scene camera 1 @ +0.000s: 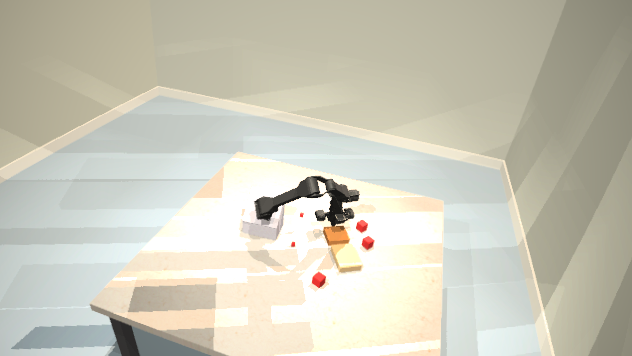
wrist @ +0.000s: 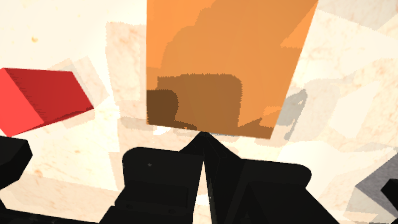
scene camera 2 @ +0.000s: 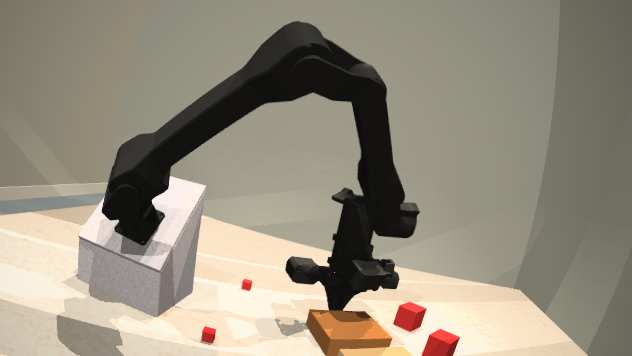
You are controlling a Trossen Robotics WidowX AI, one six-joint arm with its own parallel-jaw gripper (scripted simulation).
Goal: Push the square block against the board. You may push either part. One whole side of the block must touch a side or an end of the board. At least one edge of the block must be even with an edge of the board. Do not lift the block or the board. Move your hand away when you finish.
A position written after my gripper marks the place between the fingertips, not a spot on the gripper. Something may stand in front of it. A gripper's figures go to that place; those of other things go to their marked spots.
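There's a square block (wrist: 229,74) sitting 0.08 m from the lens, and my gripper (wrist: 203,135) is at 0.11 m from the lens.
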